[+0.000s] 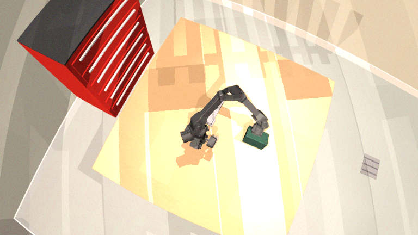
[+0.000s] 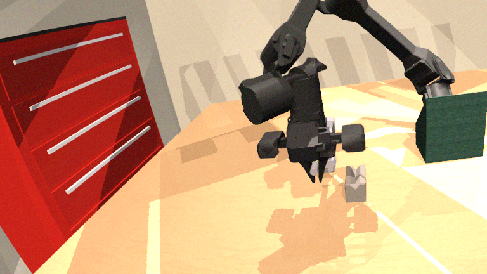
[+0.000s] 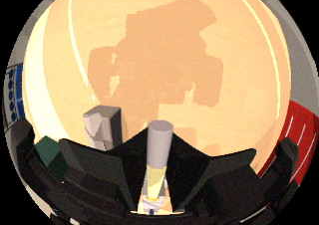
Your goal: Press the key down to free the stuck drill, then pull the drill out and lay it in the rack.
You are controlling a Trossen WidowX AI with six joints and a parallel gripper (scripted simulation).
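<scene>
Now: gripper tip 40 mm to the left of the drill and 30 mm below it. Also, from my gripper tip: v-grooved rack: 70 mm behind, 20 mm to the right, 30 mm below; then blue key: 20 mm behind, 220 mm to the right; then pale grey holder block: 20 mm behind, 200 mm to the right, 10 mm below.
</scene>
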